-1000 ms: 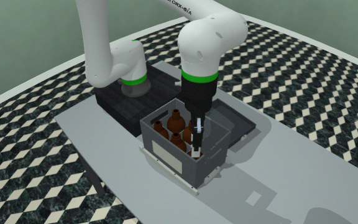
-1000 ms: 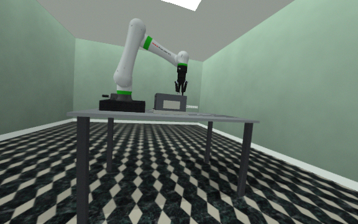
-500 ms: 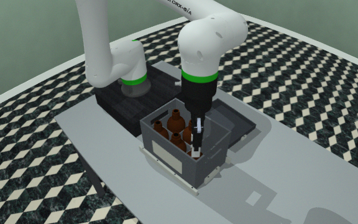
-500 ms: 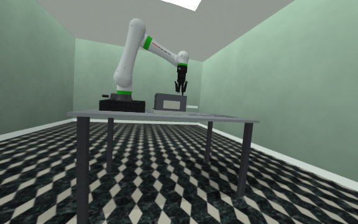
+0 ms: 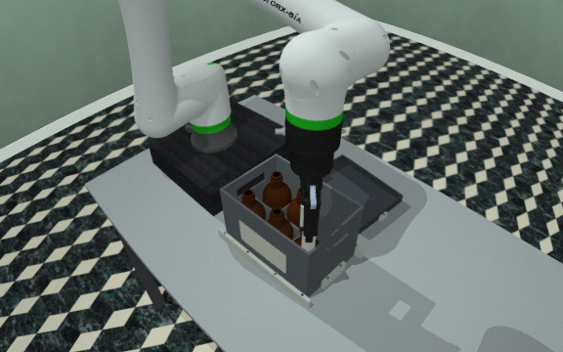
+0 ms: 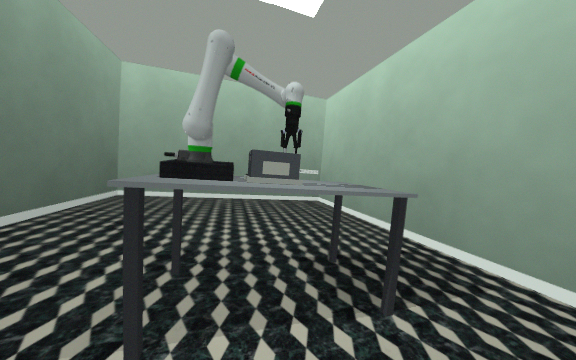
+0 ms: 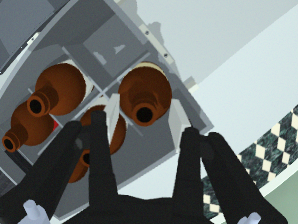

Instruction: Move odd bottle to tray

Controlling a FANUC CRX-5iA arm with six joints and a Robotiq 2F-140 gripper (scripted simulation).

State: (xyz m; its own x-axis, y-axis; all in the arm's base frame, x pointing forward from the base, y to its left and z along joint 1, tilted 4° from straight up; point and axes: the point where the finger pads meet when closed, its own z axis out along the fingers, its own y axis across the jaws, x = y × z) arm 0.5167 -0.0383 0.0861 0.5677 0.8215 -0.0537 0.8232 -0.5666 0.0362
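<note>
My hand is 8 cm past the brown bottle, 2 cm to the left of it and 8 cm above it. Also, from my hand: glass bottle: 19 cm behind, 5 cm to the left, 8 cm below; then crate: 9 cm behind, 2 cm to the left, 9 cm below; then dark grey tray: 15 cm behind, 28 cm to the left, 16 cm below.
</note>
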